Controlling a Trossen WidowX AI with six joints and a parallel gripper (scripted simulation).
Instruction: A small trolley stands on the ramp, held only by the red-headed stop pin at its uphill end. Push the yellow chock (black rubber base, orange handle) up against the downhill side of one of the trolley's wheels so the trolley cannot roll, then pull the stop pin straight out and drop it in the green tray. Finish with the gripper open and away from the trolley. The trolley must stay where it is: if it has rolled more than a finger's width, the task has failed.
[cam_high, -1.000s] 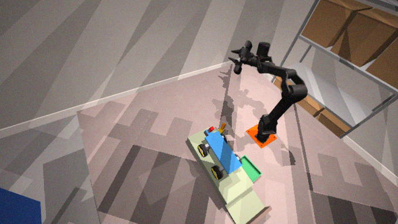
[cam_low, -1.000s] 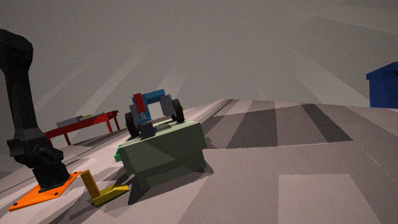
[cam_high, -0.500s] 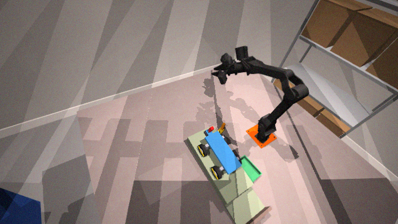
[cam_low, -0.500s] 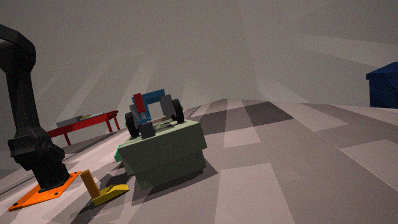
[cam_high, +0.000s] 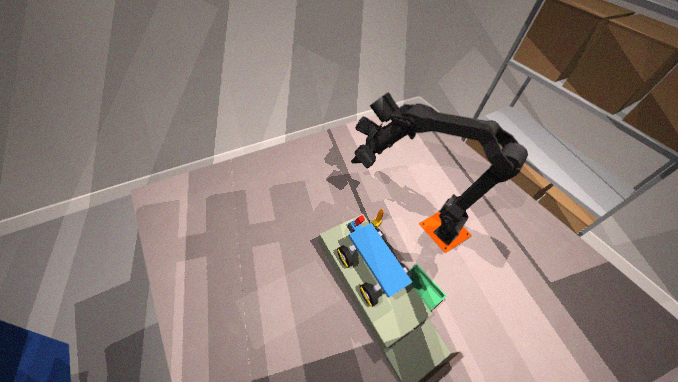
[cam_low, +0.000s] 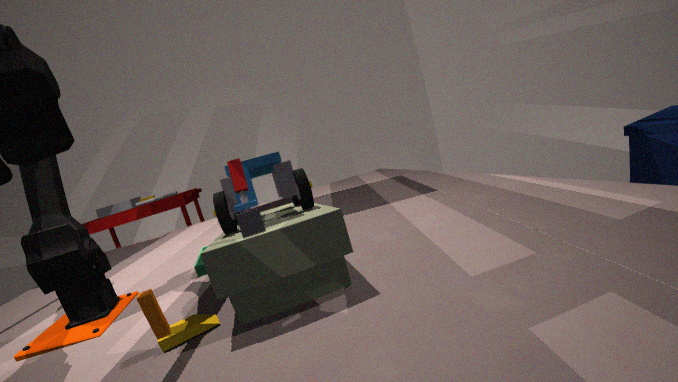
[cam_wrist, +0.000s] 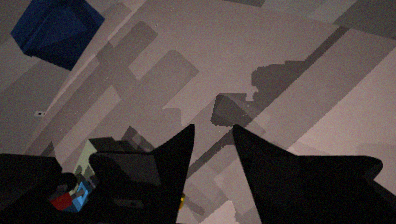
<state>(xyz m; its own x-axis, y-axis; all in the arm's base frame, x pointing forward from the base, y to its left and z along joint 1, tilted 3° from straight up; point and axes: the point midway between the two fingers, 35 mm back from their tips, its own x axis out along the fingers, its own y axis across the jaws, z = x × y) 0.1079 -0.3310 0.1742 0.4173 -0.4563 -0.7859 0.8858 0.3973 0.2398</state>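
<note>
Now: the yellow chock 50 mm ahead of my gripper tip, 180 mm to the left of it and 120 mm below it. From my gripper tip the other things lie so: blue trolley (190 mm ahead, 290 mm to the left, 30 mm below); then pale green ramp (190 mm ahead, 300 mm to the left, 100 mm below); then red-headed stop pin (160 mm ahead, 180 mm to the left, 10 mm below).
</note>
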